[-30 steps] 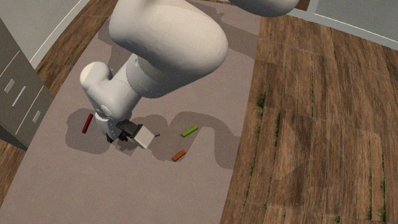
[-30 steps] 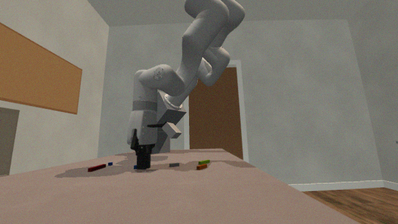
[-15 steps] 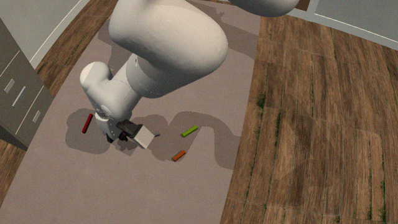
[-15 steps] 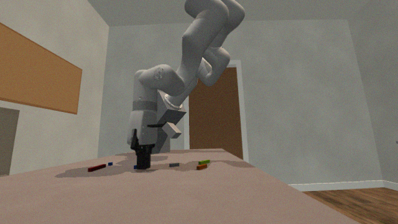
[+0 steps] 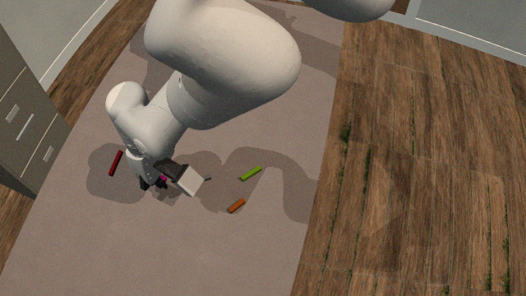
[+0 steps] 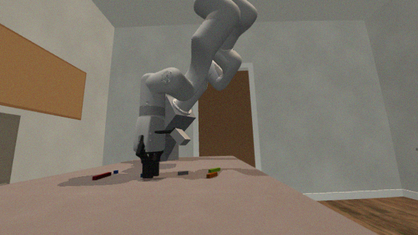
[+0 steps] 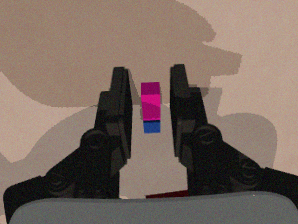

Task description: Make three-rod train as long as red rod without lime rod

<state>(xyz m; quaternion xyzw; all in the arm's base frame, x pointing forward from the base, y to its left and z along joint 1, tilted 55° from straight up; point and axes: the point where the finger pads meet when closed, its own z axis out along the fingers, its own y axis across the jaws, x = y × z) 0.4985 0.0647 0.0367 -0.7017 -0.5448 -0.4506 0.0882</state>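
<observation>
My hand is 10 mm to the left of the magenta rod and 20 mm above it. Round my hand: grey rod (50 mm behind, 80 mm to the left, 20 mm below); orange rod (20 mm behind, 180 mm to the left, 20 mm below); red rod (20 mm ahead, 140 mm to the right, 20 mm below).
</observation>
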